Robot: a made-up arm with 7 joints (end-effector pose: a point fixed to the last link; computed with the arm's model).
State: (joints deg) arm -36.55 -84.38 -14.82 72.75 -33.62 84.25 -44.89
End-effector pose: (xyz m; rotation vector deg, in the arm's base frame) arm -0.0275 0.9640 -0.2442 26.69 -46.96 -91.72
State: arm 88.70 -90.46 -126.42 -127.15 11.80 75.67 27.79
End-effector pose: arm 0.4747 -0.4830 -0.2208 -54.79 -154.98 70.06
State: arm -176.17 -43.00 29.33 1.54 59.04 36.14 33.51
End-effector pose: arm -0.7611 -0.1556 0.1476 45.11 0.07 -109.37
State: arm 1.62 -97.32 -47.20 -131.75 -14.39 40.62 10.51
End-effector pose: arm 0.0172 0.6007 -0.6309 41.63 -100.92 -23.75
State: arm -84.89 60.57 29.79 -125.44 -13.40 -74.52 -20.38
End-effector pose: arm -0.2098 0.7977 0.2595 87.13 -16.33 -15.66
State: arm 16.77 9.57 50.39 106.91 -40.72 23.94 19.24
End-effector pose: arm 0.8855 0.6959 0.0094 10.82 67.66 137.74
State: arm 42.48 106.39 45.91 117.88 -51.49 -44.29 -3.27
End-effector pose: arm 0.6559 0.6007 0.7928 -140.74 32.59 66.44
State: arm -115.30 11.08 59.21 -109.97 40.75 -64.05 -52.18
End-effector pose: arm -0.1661 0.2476 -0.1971 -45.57 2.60 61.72
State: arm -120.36 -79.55 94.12 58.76 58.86 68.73 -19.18
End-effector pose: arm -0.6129 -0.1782 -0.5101 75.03 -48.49 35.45
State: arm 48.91 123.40 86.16 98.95 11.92 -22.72 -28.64
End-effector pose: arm 0.6172 0.5580 0.7965 -140.93 104.25 -5.59
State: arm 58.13 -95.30 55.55 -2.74 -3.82 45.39 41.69
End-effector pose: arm 0.2331 0.0572 -0.5516 107.69 0.87 0.97
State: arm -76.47 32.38 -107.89 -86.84 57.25 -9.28 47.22
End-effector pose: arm -0.1098 0.5521 0.6344 -92.53 81.42 23.42
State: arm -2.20 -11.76 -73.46 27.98 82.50 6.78 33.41
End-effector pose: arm -0.2071 0.5042 0.3648 -84.88 -67.28 -0.92
